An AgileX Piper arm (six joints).
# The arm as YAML. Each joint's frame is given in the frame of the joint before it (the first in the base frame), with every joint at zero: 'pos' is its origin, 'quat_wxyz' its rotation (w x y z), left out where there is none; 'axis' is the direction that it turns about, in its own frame. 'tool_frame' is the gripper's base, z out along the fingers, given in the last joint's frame.
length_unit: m
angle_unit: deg
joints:
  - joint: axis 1
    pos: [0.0, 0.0, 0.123]
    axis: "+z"
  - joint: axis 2
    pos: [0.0, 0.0, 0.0]
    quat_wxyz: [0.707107, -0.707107, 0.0, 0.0]
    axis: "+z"
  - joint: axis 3
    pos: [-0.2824, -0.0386, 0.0]
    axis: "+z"
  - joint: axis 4
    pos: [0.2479, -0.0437, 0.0]
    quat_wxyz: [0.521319, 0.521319, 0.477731, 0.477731]
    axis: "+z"
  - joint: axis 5
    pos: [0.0, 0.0, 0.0]
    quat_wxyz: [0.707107, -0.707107, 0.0, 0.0]
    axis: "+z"
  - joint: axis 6
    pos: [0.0, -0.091, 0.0]
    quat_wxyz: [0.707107, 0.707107, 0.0, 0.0]
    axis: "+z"
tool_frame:
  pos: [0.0, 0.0, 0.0]
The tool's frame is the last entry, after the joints.
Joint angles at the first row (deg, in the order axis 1, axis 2, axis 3, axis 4, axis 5, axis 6):
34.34, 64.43, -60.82, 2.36, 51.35, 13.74
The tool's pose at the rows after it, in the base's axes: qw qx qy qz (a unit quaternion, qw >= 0); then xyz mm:
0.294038 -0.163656 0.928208 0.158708 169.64 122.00 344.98
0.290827 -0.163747 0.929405 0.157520 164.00 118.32 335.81
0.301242 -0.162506 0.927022 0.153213 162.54 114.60 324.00
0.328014 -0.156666 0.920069 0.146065 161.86 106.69 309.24
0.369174 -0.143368 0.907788 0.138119 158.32 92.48 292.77
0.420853 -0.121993 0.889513 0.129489 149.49 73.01 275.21
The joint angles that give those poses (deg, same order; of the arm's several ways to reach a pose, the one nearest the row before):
34.73, 61.95, -57.72, 2.91, 51.82, 13.74
34.78, 60.49, -54.85, 2.94, 50.82, 13.74
34.48, 59.39, -51.33, 2.09, 47.47, 13.74
33.26, 57.58, -46.38, 0.41, 41.71, 13.74
30.74, 54.28, -39.88, -1.62, 34.19, 13.74
26.88, 49.19, -32.11, -3.59, 25.73, 13.74

